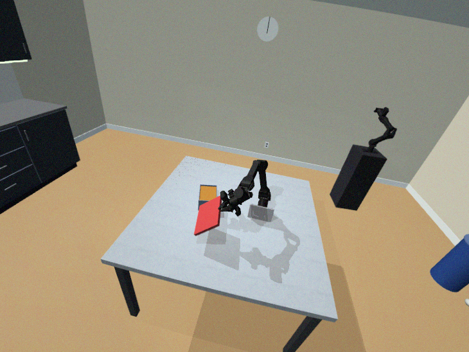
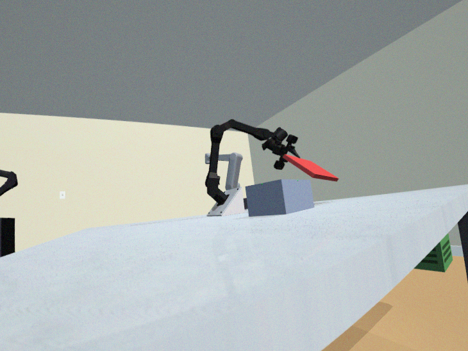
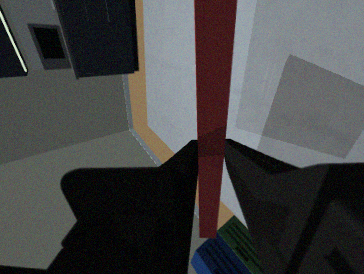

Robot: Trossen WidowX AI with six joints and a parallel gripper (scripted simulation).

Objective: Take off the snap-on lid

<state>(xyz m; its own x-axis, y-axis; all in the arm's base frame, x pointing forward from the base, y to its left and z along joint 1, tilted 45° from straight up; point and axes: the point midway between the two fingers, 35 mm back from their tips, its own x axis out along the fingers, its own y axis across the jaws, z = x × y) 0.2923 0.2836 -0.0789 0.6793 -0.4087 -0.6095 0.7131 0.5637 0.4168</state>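
The red lid is 60 mm ahead of my gripper tip and 50 mm below it. The rest, counted from my gripper tip: grey storage box (310 mm to the right, 170 mm below, 120 mm ahead).
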